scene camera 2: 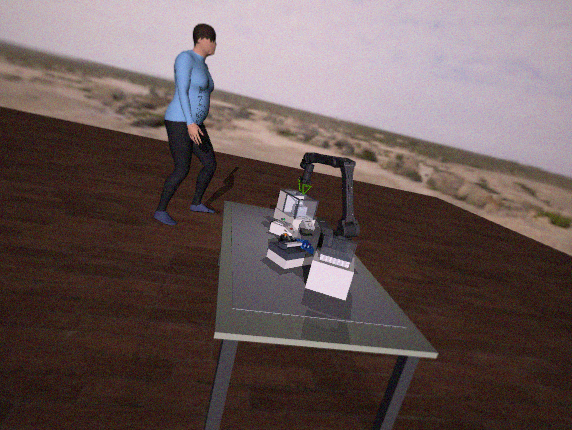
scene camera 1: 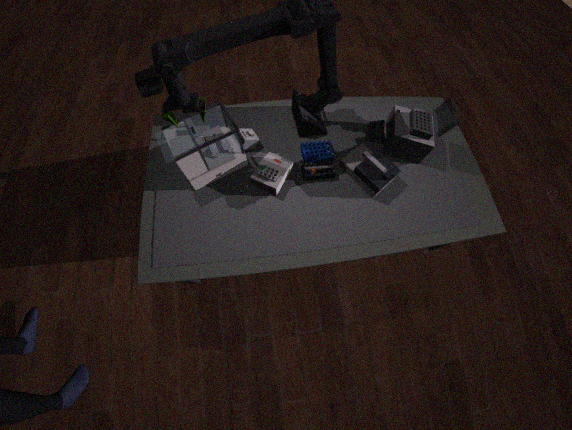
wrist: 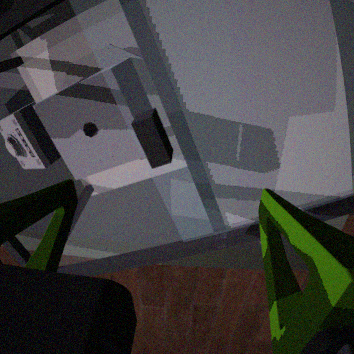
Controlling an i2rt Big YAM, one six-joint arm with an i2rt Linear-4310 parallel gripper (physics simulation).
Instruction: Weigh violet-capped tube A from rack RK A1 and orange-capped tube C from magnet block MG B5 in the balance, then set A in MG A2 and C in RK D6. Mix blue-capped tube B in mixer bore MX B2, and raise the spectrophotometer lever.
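Frame: origin at the arm's base, x back, y right, z up, level; metres.
Where they show: gripper, between the fingertips: (scene camera 2: pixel 301 192) (scene camera 1: pixel 190 123) (wrist: pixel 165 194); arm's base, origin of its link: (scene camera 1: pixel 309 108).
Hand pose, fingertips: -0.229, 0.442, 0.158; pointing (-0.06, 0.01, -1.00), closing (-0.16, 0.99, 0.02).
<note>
Things, the pixels of their top centre, and the offset from my fingertips, as dx, dy, dz. "spot": a spot on its surface instead.
- grey block with a dark round hole, a spot on its surface: (wrist: pixel 90 130) spot: +0.012, -0.067, -0.087
- orange spot, a spot on its surface: (scene camera 1: pixel 313 171) (scene camera 2: pixel 284 234) spot: -0.093, -0.443, -0.172
- white keypad device, centre of its top: (scene camera 1: pixel 272 166) (scene camera 2: pixel 285 223) -0.085, -0.283, -0.155
- dark-topped device, centre of its top: (scene camera 1: pixel 374 159) (scene camera 2: pixel 294 242) -0.060, -0.678, -0.123
- white box with a well grid, centre of its top: (scene camera 1: pixel 408 116) (scene camera 2: pixel 337 248) +0.118, -0.838, -0.055
My gripper (scene camera 1: pixel 187 114) (scene camera 2: pixel 304 186) (wrist: pixel 165 194) has green fingers spread wide, open and empty, over the back left part of the glass-walled balance (scene camera 1: pixel 195 171) (scene camera 2: pixel 280 201) (wrist: pixel 180 125). In the wrist view a grey block with a dark round hole (wrist: pixel 90 130) shows through the glass, beside a black block (wrist: pixel 153 140). A blue rack (scene camera 1: pixel 317 150) (scene camera 2: pixel 306 245) stands mid-table. An orange spot (scene camera 1: pixel 313 171) (scene camera 2: pixel 285 236), perhaps tube C's cap, shows on a dark block in front of it. I cannot make out violet or blue caps; the picture is dark and grainy.
A white keypad device (scene camera 1: pixel 280 181) and a small white dial unit (scene camera 1: pixel 248 136) (wrist: pixel 20 142) stand right of the balance. A dark-topped device (scene camera 1: pixel 375 172) (scene camera 2: pixel 287 256) and a white box with a well grid (scene camera 1: pixel 422 121) (scene camera 2: pixel 330 280) stand farther right. A person (scene camera 2: pixel 192 95) stands beyond the table.
</note>
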